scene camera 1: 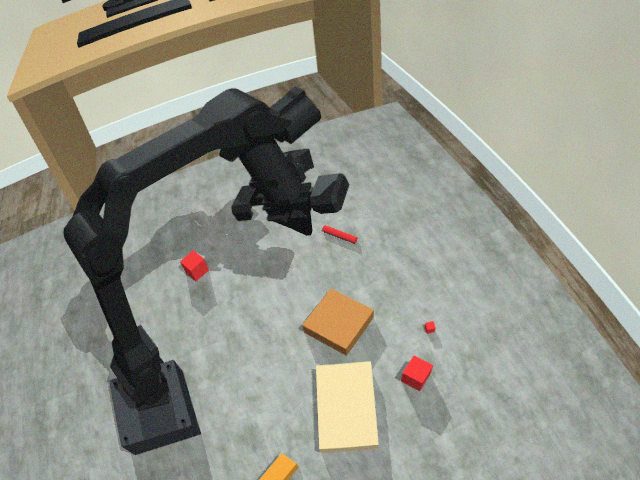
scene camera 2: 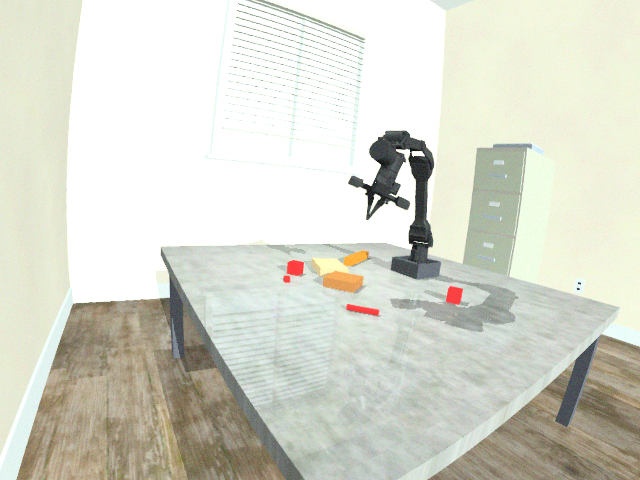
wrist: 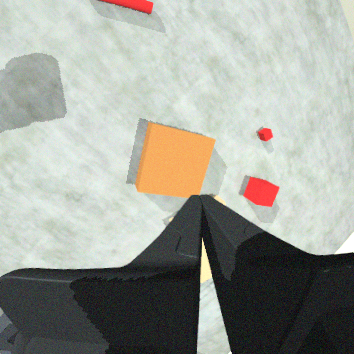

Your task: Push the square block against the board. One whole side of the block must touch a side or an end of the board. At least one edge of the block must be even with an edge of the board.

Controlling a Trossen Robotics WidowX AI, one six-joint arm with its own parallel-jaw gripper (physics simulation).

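Places are measured from the arm's base along level axes (x ahead, y right, z down), in metres.
Pixels of known places: gripper, fingertip midpoint: (scene camera 1: 309, 233) (scene camera 2: 366, 220) (wrist: 198, 202); arm's base, origin of the base link: (scene camera 1: 150, 391) (scene camera 2: 418, 260).
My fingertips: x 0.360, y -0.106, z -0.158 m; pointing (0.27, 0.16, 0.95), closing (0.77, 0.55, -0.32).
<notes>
For each thing: its top centre in the pictures, then the offset to it from my fingertips.
- square block, middle of its top: (wrist: 177, 164) (scene camera 1: 338, 317) (scene camera 2: 344, 276) dx +0.016, dy +0.060, dz +0.185 m
- board, middle of its top: (scene camera 1: 346, 404) (wrist: 211, 245) (scene camera 2: 329, 263) dx -0.032, dy +0.231, dz +0.185 m
- tiny red cube, middle of its top: (scene camera 1: 430, 325) (wrist: 268, 134) (scene camera 2: 286, 276) dx +0.174, dy +0.139, dz +0.198 m
- red rod, middle of its top: (scene camera 1: 339, 232) (scene camera 2: 363, 307) dx +0.097, dy -0.150, dz +0.200 m
- orange bar, middle of its top: (scene camera 2: 357, 254) dx -0.246, dy +0.353, dz +0.183 m
The square block (scene camera 1: 338, 319) (scene camera 2: 342, 281) (wrist: 176, 160) is orange-brown and lies flat on the table. The board (scene camera 1: 346, 405) (scene camera 2: 328, 265) (wrist: 205, 270) is a pale yellow rectangle, lying flat nearer the bottom of scene camera 1's view. The block is turned at an angle to the board, with one corner towards the board's short end and a small gap between them. My gripper (scene camera 1: 311, 233) (scene camera 2: 368, 218) (wrist: 198, 202) is shut and empty, raised high above the table. In the wrist view the fingers hide most of the board.
A red cube (scene camera 1: 417, 372) (scene camera 2: 295, 267) (wrist: 261, 191) and a tiny red cube (scene camera 1: 430, 327) (scene camera 2: 286, 279) (wrist: 265, 134) are right of the board and block. Another red cube (scene camera 1: 194, 266) (scene camera 2: 454, 295), a red rod (scene camera 1: 339, 234) (scene camera 2: 362, 310) and an orange bar (scene camera 1: 279, 469) (scene camera 2: 356, 258) also lie on the table.
</notes>
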